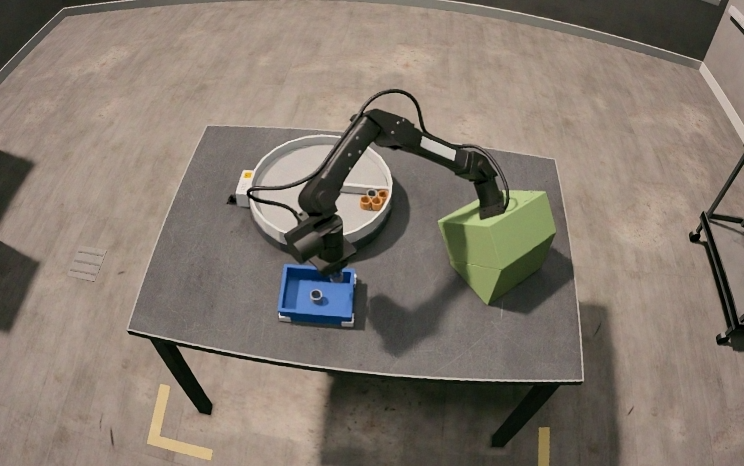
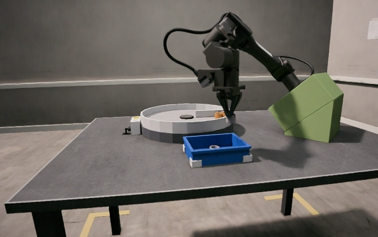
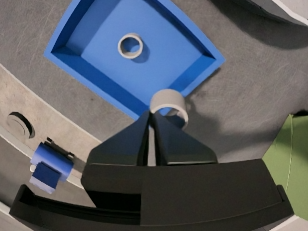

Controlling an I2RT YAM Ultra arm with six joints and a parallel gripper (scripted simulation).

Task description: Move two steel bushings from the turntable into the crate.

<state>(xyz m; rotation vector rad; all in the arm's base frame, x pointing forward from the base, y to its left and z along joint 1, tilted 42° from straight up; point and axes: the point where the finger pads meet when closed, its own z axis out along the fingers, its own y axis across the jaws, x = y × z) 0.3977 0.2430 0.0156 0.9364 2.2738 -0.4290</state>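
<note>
Now: the blue crate 4 cm ahead of my hand, 1 cm to the right of it and 11 cm below it. Also, from my hand: round turntable (4 cm ahead, 36 cm to the right, 9 cm below).
</note>
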